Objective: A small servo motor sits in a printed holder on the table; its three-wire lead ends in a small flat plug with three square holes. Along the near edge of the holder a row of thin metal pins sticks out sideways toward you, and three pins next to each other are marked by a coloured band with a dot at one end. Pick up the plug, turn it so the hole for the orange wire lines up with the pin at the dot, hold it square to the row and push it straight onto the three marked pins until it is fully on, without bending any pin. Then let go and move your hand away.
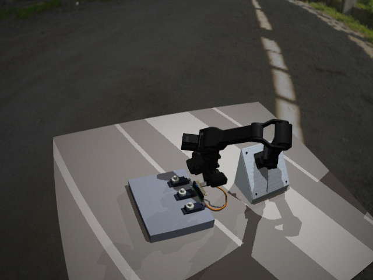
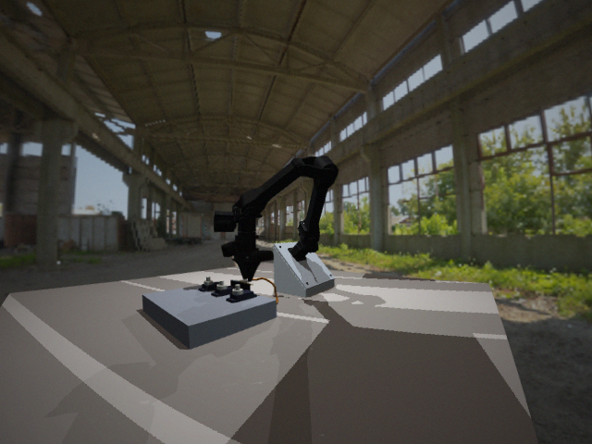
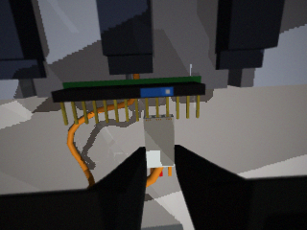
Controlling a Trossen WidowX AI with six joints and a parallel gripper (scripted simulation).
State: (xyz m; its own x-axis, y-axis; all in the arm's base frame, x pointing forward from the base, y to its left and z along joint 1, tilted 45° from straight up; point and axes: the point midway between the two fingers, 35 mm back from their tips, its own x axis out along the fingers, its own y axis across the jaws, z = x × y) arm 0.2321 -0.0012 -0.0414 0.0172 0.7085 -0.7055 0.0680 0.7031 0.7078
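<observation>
My gripper tip is 40 mm short of the blue band and 10 mm below it. From my gripper tip the other things lie so: grey printed holder 200 mm ahead, 40 mm below.
</observation>
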